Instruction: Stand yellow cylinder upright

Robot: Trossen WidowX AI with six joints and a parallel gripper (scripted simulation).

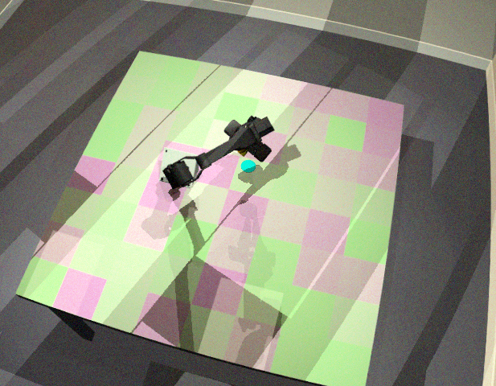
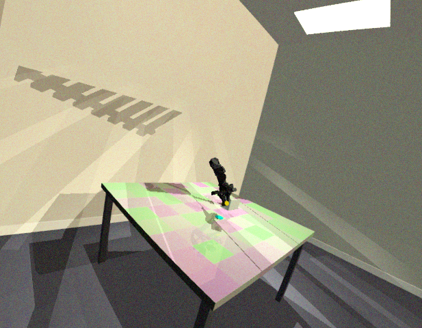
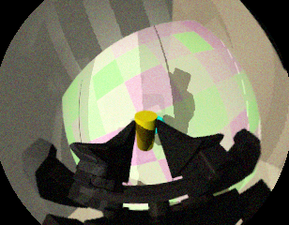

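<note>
The cyan circle is 120 mm below my gripper tip and 20 mm to the right of it. From my gripper tip the other things lie so: yellow tall cylinder: 20 mm to the right, 10 mm below, 10 mm behind.
</note>
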